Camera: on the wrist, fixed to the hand. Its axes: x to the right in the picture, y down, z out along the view.
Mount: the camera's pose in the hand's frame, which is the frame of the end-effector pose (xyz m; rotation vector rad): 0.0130 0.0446 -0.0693 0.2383 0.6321 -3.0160
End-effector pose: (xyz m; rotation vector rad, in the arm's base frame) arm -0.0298 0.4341 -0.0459 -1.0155 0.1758 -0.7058
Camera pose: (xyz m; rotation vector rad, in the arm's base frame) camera -0.0304 0.3911 -0.1174 -0.1010 0.8606 2.4197
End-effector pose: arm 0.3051 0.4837 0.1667 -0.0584 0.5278 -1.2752
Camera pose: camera 0.3192 0.5024 0.0866 0.1355 -0.2135 1.8328
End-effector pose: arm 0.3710 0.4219 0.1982 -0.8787 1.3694 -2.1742
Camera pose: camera 0.3139 0.4388 0.1398 0.6621 0.6632 0.6964
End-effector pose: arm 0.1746 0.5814 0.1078 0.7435 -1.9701 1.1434
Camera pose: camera 0.1539 0.6611 0.1210 1.6184 0.8686 -0.5285
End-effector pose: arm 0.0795 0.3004 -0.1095 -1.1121 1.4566 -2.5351
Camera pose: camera 0.0151 0.3227 -0.1577 0.6239 0.8318 0.2851
